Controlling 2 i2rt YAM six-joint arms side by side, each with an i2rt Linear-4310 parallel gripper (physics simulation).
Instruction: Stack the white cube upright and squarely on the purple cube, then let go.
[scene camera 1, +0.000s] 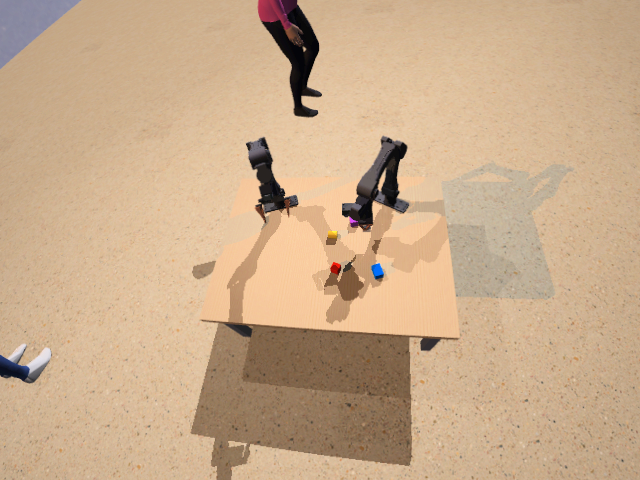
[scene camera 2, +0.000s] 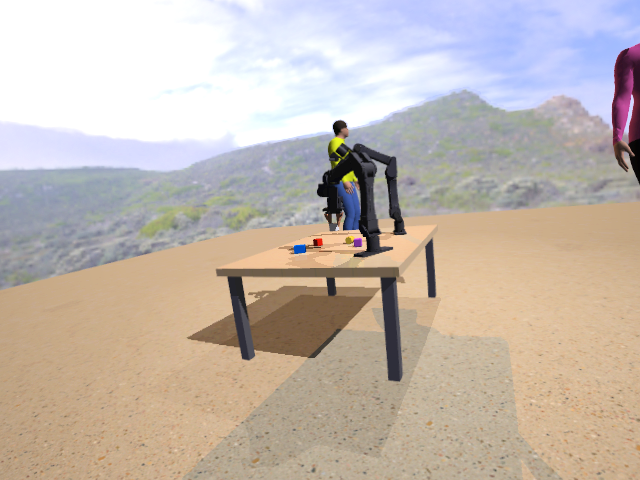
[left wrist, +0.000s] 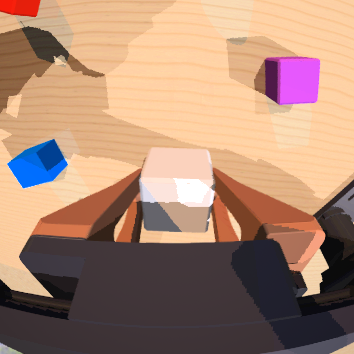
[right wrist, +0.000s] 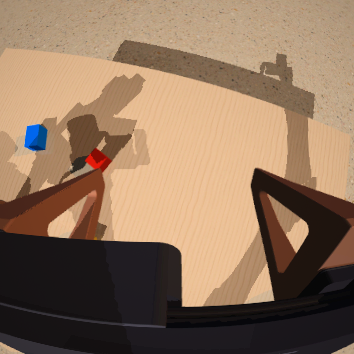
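Note:
The white cube (scene camera 2: 333, 226) (left wrist: 176, 190) is held between the fingertips of my left gripper (scene camera 1: 366, 226) (scene camera 2: 333, 221) (left wrist: 176, 176), which is shut on it. In scene camera 2 they are raised well above the table; in scene camera 1 the arm hides the cube. The purple cube (scene camera 1: 353, 222) (scene camera 2: 357, 242) (left wrist: 298, 81) stands on the table, apart from the held cube, at the upper right in the left wrist view. In scene camera 1 the left arm partly covers it. My right gripper (scene camera 1: 276, 217) (right wrist: 177, 176) is open and empty, at the left in scene camera 1.
A yellow cube (scene camera 1: 332, 234) (scene camera 2: 349, 239), a red cube (scene camera 1: 335, 268) (scene camera 2: 317, 241) (left wrist: 20, 7) (right wrist: 98, 159) and a blue cube (scene camera 1: 377, 270) (scene camera 2: 299, 249) (left wrist: 37, 165) (right wrist: 36, 137) lie on the table (scene camera 1: 413, 310) (scene camera 2: 310, 272). The yellow cube is nearest the purple one. People stand beyond the table.

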